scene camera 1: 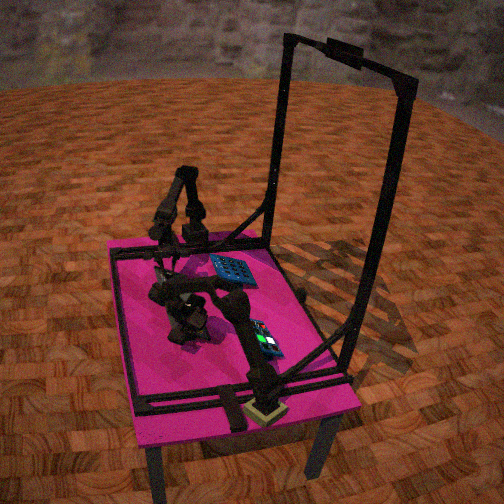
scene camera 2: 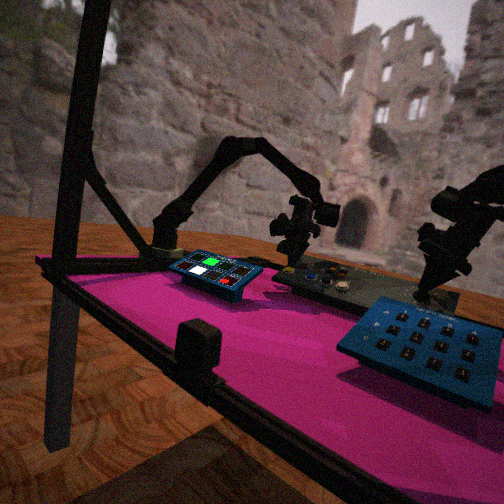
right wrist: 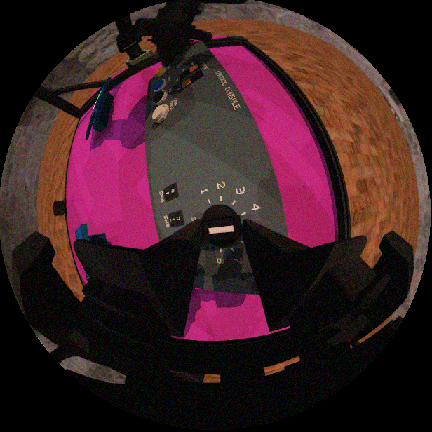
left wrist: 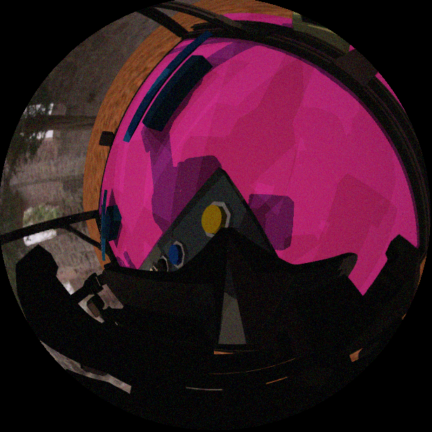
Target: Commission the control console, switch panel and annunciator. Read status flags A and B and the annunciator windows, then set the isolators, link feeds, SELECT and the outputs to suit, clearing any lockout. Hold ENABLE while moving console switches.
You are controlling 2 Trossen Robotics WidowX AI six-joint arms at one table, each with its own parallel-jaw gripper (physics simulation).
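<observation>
The grey control console (scene camera 2: 380,289) (right wrist: 209,141) (left wrist: 189,231) lies along the pink table (scene camera 2: 280,360) (scene camera 1: 165,360). My right gripper (right wrist: 222,224) (scene camera 2: 422,295) (scene camera 1: 164,270) is shut on the black SELECT knob (right wrist: 220,230), whose white bar lies level below the numbers. My left gripper (left wrist: 225,232) (scene camera 2: 291,260) (scene camera 1: 182,337) is shut and empty, its tip down on the console's button end just short of the yellow button (left wrist: 212,219). The blue switch panel (scene camera 2: 365,341) (scene camera 1: 235,270) stands tilted beside the console. The annunciator (scene camera 2: 216,272) (scene camera 1: 265,340) (right wrist: 100,109) shows green, white and red windows.
A black rail frames the table, with a tall black gantry post (scene camera 1: 385,200) (scene camera 2: 70,150) at the side. A black block (scene camera 2: 197,345) sits on the near rail. Two rocker switches (right wrist: 170,192) lie left of the knob. A white button (right wrist: 160,113) and a blue button (left wrist: 174,254) sit at the console's far end.
</observation>
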